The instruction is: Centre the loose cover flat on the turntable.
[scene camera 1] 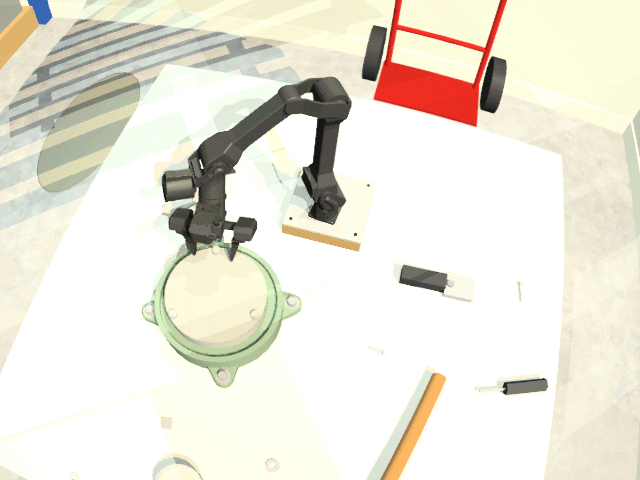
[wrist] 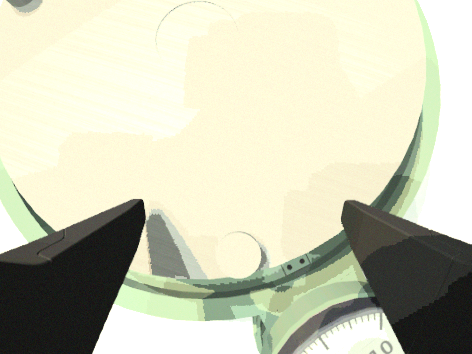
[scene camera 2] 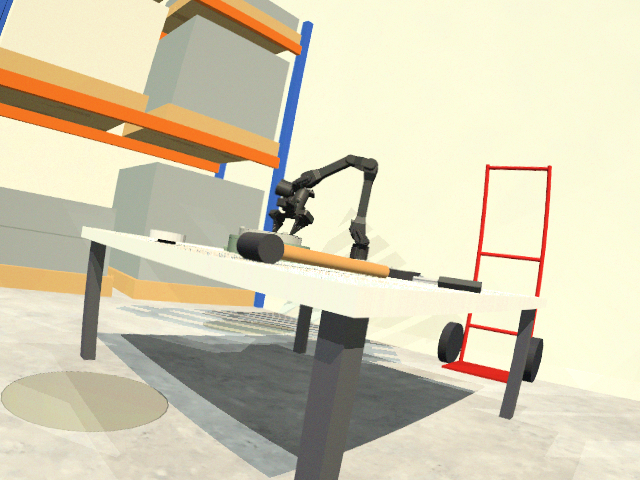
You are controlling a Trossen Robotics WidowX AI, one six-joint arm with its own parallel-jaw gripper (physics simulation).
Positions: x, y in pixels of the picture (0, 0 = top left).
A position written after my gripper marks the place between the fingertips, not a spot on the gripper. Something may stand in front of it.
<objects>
My gripper (scene camera 1: 213, 257) is open and holds nothing. Also in view: a cream round cover (scene camera 1: 215, 303). A wooden-handled hammer (scene camera 2: 267, 248) sits on the table.
</objects>
